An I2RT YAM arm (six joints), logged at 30 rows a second.
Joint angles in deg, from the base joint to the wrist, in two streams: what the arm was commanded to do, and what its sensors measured. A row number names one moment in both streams.
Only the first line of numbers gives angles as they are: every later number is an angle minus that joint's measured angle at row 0.
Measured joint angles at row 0: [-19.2, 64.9, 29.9, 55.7, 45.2, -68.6]
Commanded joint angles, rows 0 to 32: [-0.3, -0.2, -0.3, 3.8, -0.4, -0.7]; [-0.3, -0.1, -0.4, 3.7, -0.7, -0.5]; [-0.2, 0.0, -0.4, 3.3, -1.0, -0.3]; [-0.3, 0.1, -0.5, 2.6, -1.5, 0.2]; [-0.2, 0.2, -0.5, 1.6, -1.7, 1.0]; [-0.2, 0.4, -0.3, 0.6, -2.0, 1.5]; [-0.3, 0.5, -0.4, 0.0, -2.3, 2.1]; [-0.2, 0.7, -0.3, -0.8, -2.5, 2.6]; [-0.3, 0.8, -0.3, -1.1, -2.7, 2.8]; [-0.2, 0.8, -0.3, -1.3, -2.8, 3.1]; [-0.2, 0.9, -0.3, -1.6, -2.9, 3.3]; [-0.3, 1.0, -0.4, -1.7, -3.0, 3.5]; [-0.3, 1.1, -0.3, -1.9, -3.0, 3.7]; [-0.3, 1.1, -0.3, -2.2, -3.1, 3.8]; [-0.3, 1.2, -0.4, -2.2, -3.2, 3.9]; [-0.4, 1.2, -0.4, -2.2, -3.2, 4.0]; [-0.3, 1.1, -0.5, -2.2, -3.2, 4.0]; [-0.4, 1.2, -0.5, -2.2, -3.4, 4.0]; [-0.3, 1.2, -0.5, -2.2, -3.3, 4.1]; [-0.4, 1.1, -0.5, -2.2, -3.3, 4.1]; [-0.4, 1.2, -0.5, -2.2, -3.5, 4.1]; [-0.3, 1.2, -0.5, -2.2, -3.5, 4.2]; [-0.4, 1.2, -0.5, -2.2, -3.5, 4.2]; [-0.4, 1.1, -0.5, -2.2, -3.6, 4.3]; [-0.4, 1.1, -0.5, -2.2, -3.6, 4.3]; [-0.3, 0.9, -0.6, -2.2, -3.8, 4.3]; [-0.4, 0.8, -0.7, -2.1, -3.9, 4.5]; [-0.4, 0.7, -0.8, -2.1, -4.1, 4.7]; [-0.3, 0.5, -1.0, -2.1, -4.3, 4.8]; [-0.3, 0.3, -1.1, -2.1, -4.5, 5.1]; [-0.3, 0.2, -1.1, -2.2, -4.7, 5.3]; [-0.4, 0.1, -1.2, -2.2, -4.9, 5.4]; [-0.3, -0.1, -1.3, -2.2, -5.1, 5.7]
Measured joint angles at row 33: [-0.4, 0.3, -1.2, -4.2, -4.3, 4.4]
